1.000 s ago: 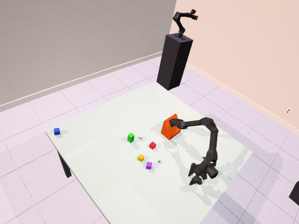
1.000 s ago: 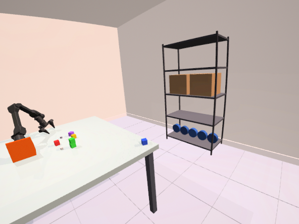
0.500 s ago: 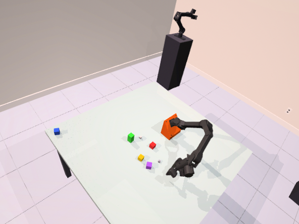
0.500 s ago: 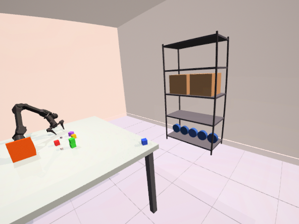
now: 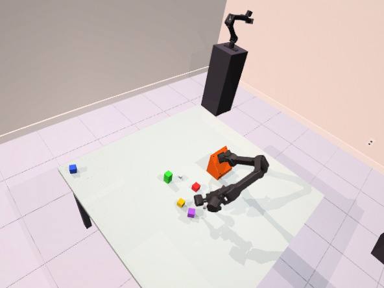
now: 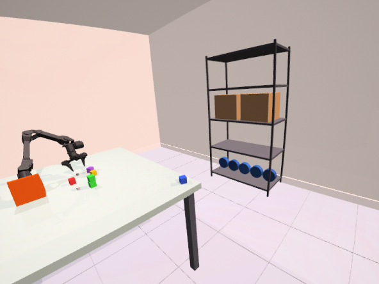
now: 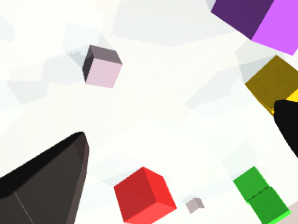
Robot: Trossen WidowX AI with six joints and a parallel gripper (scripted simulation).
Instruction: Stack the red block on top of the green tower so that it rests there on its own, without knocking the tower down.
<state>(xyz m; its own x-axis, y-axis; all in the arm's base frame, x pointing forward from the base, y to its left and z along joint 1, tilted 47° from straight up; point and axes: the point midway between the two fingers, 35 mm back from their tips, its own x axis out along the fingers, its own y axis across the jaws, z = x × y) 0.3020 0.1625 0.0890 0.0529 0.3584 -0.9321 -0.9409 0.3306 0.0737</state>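
The red block lies 7 cm behind my gripper tip, 12 cm to the right of it and 3 cm below it. The rest, counted from my gripper tip: yellow block 8 cm ahead, 8 cm to the right, 4 cm below; purple block 8 cm ahead, 1 cm to the left, 3 cm below; blue block 51 cm ahead, 66 cm to the right, 3 cm below.
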